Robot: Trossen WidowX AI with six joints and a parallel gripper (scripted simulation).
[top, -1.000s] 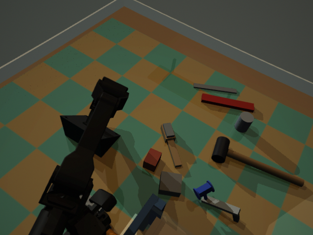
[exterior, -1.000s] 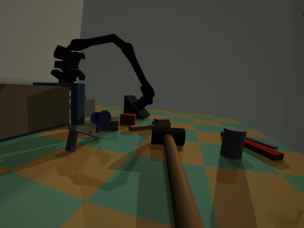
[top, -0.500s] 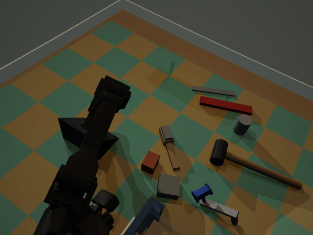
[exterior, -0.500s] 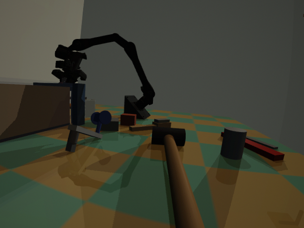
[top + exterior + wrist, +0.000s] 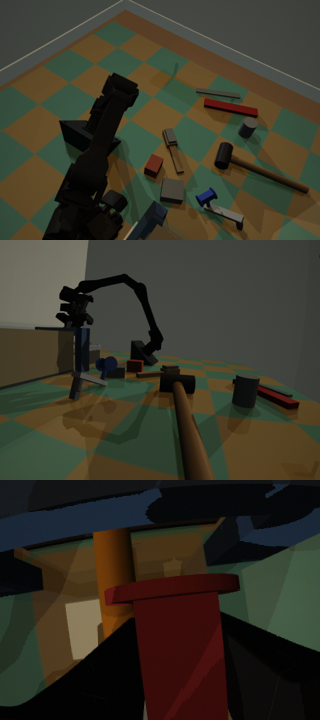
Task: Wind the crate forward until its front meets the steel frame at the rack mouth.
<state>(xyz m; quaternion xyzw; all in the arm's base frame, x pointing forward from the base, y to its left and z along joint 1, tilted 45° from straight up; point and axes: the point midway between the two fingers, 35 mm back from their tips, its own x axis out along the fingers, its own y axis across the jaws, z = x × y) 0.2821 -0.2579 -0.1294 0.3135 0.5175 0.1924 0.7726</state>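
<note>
My gripper tip is now 50 mm past the red-knobbed winch handle, 30 mm above it and 10 mm to the right of it. The rest, counted from my gripper tip: clear-panelled cubby: 290 mm ahead, 30 mm to the left, 20 mm below; red cylindrical grip: 20 mm behind; boxy winch: 130 mm behind, 100 mm below, 20 mm to the left.
</note>
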